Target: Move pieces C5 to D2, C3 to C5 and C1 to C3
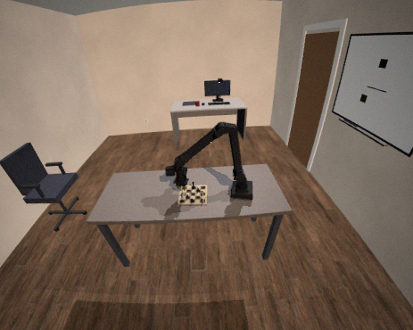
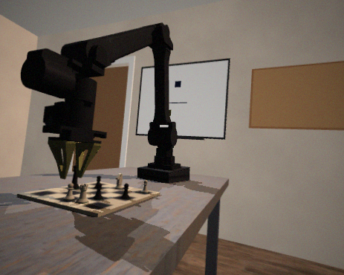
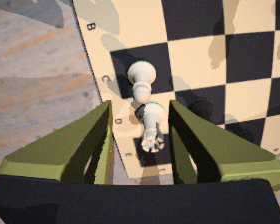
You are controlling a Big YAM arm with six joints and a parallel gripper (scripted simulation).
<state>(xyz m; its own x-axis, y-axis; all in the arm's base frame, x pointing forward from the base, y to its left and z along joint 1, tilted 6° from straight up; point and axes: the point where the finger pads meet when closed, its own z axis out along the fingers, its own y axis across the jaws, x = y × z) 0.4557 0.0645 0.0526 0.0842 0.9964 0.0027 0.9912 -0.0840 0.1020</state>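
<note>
Right now my hand is 3 cm to the right of the white rook and 3 cm above it. From my hand the other things lie so: tall black piece 7 cm behind, 9 cm to the right, 2 cm below; chessboard 8 cm behind, 1 cm to the right, 5 cm below.
</note>
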